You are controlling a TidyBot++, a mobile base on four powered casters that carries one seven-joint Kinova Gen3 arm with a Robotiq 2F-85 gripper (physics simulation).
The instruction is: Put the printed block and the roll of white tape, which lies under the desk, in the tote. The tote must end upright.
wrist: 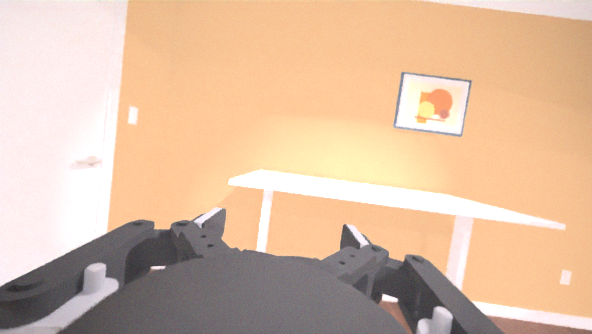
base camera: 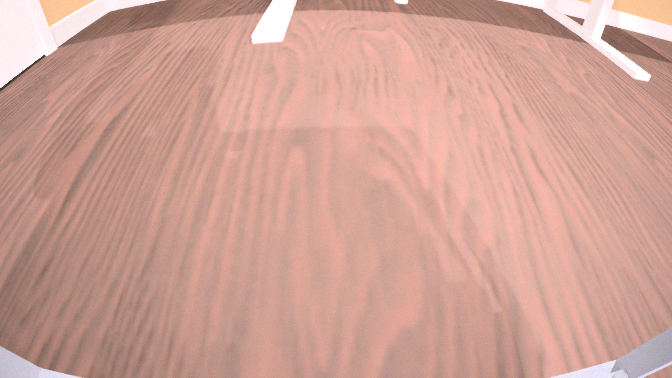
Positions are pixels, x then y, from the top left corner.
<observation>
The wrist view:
gripper: 283, 229
white desk: 465, 210
white door: 68, 68
</observation>
